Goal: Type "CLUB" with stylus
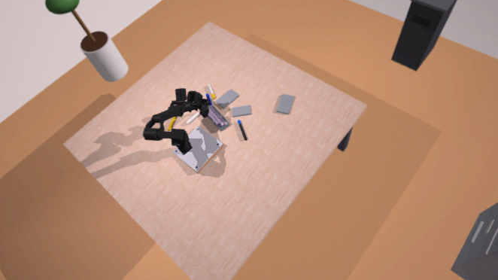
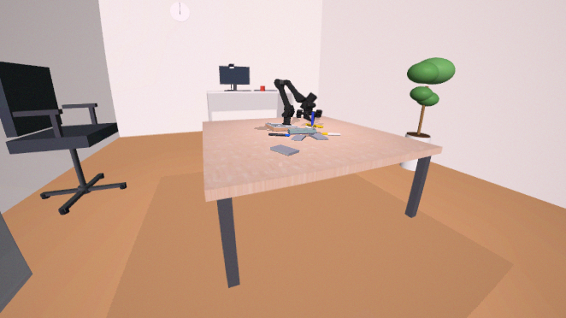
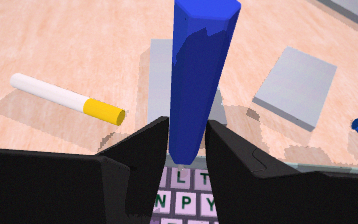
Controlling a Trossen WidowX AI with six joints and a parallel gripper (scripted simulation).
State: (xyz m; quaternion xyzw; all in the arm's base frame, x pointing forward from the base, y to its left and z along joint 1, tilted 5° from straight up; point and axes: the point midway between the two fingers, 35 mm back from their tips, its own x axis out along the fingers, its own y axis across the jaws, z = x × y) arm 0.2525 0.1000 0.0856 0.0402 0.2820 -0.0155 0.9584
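Now: the c key 9 cm to the right of my gripper tip, 7 cm below it and 4 cm behind it. The rest, counted from my gripper tip: thin metal tip: 5 cm below; then blue stylus: 2 cm below; then grey slab: 11 cm ahead, 8 cm below, 1 cm to the right.
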